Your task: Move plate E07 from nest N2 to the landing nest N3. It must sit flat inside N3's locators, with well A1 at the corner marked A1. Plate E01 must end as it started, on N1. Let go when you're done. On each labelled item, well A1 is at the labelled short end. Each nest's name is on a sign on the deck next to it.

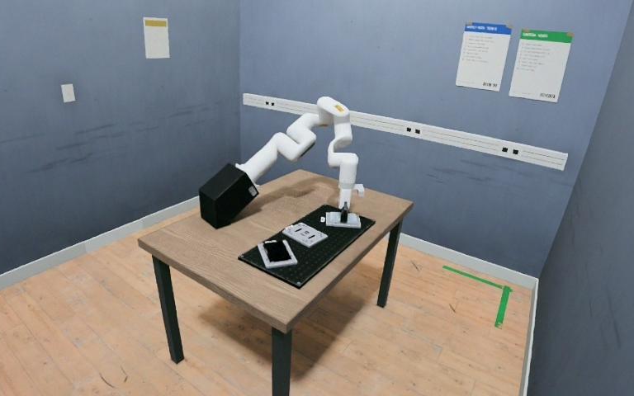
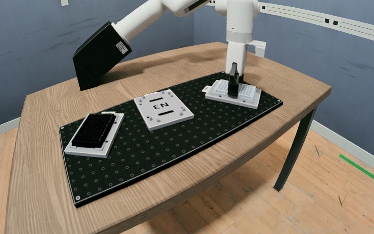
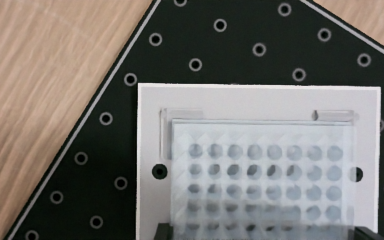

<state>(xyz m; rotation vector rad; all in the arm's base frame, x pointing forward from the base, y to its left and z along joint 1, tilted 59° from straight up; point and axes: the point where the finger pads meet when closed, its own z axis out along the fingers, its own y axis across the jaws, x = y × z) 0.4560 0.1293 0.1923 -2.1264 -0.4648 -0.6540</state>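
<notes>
The clear well plate is 10 mm below my hand. The rest, counted from my hand: black well plate: 40 mm behind, 430 mm to the right, 10 mm below; nest N1: 40 mm behind, 430 mm to the right, 20 mm below.
</notes>
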